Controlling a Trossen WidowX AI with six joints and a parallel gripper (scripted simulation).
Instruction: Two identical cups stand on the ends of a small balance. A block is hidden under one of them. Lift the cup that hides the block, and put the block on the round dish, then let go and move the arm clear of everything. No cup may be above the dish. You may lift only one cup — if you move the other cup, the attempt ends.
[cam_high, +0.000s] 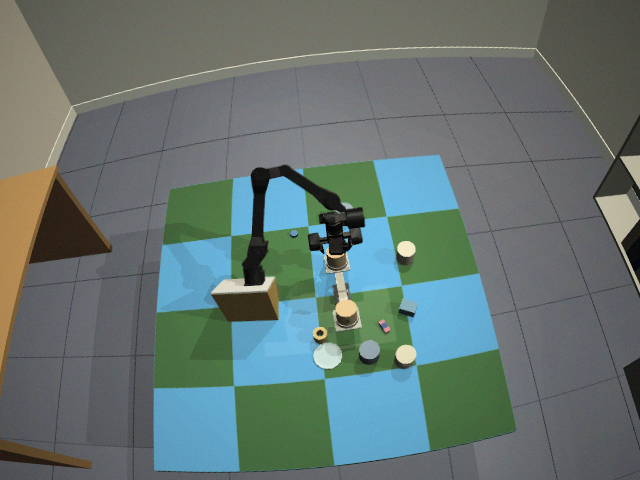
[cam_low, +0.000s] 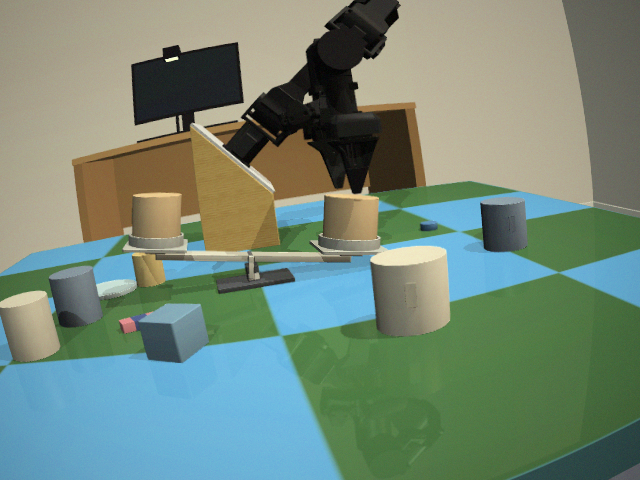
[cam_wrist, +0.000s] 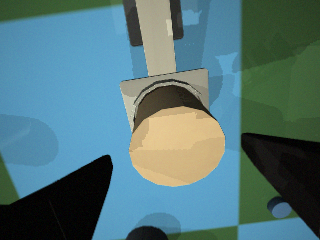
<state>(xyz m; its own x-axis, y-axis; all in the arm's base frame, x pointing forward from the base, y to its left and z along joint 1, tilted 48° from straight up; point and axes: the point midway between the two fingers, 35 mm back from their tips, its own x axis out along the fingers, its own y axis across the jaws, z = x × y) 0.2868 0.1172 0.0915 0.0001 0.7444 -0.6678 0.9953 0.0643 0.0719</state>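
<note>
The grey block lies 60 mm below my gripper tip. From my gripper tip the other things lie so: blue disc: 170 mm behind, 150 mm to the left, 90 mm below; then pink-and-blue piece: 150 mm ahead, 280 mm to the right, 90 mm below; then blue-grey cube: 250 mm ahead, 220 mm to the right, 80 mm below.
</note>
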